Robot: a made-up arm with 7 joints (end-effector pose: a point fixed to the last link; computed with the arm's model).
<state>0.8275 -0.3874 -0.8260 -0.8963 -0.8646 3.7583 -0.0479</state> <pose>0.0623 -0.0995 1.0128 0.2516 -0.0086 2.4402</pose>
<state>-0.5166 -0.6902 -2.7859 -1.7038 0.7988 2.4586 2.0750</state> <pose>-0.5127 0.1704 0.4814 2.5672 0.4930 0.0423</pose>
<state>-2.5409 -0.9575 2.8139 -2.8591 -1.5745 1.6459 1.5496</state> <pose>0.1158 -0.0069 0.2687 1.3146 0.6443 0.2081</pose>
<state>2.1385 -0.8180 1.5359 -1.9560 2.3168 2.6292 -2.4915</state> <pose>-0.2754 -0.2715 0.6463 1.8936 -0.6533 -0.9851</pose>
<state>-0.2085 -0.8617 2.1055 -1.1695 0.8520 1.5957 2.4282</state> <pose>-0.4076 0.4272 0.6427 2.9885 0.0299 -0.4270</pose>
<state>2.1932 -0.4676 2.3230 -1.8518 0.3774 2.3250 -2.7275</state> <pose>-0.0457 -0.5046 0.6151 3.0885 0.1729 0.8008</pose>
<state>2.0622 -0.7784 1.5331 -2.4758 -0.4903 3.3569 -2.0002</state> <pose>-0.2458 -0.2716 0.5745 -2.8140 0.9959 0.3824</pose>
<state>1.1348 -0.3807 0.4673 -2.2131 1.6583 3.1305 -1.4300</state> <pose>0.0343 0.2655 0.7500 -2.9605 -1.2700 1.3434</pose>
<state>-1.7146 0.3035 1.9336 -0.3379 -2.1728 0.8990 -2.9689</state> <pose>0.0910 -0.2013 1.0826 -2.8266 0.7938 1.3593</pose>
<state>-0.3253 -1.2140 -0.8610 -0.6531 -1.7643 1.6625 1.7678</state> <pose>-0.5336 -0.0171 0.8505 -2.3653 0.2716 1.8672</pose>
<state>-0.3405 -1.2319 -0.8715 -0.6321 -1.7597 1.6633 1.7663</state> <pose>-0.5439 -0.0018 0.8368 -2.3938 0.2887 1.8294</pose>
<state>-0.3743 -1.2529 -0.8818 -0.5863 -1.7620 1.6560 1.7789</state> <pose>-0.5569 0.0320 0.8169 -2.4477 0.3225 1.7335</pose>
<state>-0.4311 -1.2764 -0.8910 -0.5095 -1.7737 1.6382 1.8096</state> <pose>-0.5679 0.0896 0.7894 -2.5379 0.3696 1.5605</pose>
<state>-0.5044 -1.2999 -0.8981 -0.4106 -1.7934 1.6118 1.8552</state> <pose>-0.5688 0.1641 0.7558 -2.6614 0.4128 1.3242</pose>
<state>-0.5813 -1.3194 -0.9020 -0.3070 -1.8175 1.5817 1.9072</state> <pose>-0.5552 0.2405 0.7217 -2.7974 0.4349 1.0659</pose>
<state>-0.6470 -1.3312 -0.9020 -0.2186 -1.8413 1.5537 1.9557</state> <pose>-0.5325 0.3024 0.6943 -2.9146 0.4343 0.8405</pose>
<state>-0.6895 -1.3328 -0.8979 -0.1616 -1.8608 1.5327 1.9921</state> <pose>-0.5123 0.3396 0.6797 -2.9877 0.4250 0.6925</pose>
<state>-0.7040 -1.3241 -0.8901 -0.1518 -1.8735 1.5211 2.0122</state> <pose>-0.5047 0.3484 0.6825 -3.0025 0.4216 0.6477</pose>
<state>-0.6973 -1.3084 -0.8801 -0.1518 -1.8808 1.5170 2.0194</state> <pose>-0.5043 0.3432 0.6923 -2.9925 0.4272 0.6534</pose>
